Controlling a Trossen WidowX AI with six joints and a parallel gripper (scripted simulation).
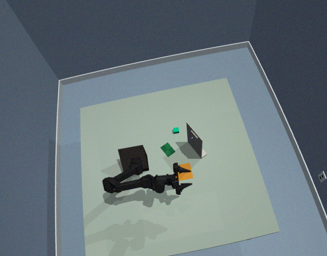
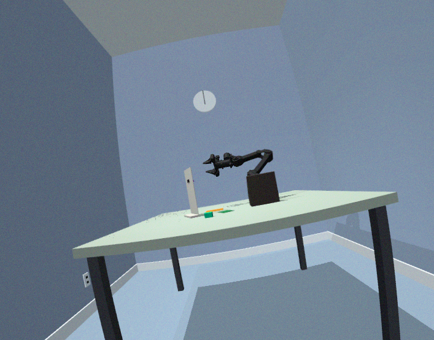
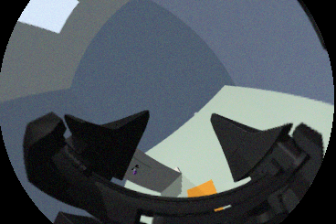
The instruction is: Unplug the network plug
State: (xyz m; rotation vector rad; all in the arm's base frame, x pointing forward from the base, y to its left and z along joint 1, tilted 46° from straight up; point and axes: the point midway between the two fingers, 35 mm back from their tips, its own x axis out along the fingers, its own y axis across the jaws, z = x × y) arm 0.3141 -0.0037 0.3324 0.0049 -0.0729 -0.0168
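The purple network plug is 60 mm ahead of my gripper tip, 310 mm to the left of it and 100 mm below it. Round my gripper tip: dark green flat patch 130 mm behind, 350 mm to the left, 320 mm below; then orange marked square 40 mm behind, 160 mm to the left, 320 mm below; then upright grey panel 80 mm ahead, 310 mm to the left, 190 mm below.
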